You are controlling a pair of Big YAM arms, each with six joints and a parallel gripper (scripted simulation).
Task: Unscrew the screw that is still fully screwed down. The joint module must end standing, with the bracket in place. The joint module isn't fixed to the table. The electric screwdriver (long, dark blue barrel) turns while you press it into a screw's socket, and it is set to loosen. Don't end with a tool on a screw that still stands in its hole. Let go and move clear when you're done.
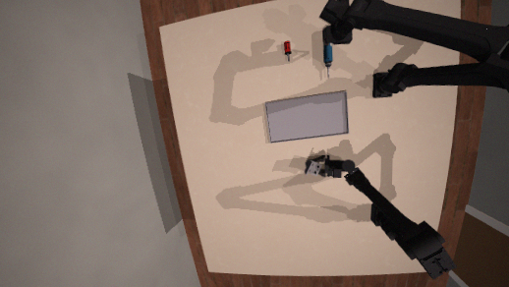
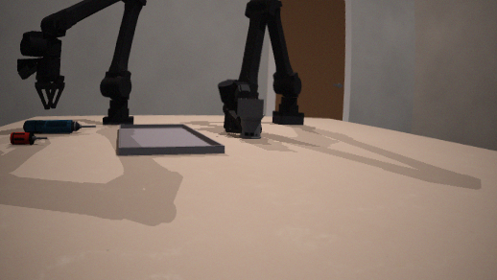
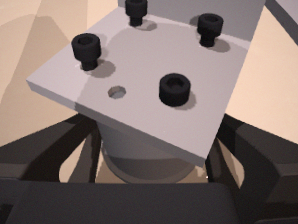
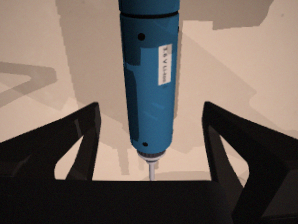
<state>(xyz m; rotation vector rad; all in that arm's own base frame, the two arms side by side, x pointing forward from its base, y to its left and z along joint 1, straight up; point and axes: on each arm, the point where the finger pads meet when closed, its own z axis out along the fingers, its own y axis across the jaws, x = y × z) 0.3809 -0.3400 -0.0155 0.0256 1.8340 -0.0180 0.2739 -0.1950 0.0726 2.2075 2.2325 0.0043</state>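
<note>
Right now my left hand is 10 mm below the grey joint module. Round my left hand: grey bracket: 50 mm above; screwdriver bit: 470 mm to the right, 120 mm behind; shallow grey tray: 260 mm to the right, 20 mm below, 10 mm ahead.
</note>
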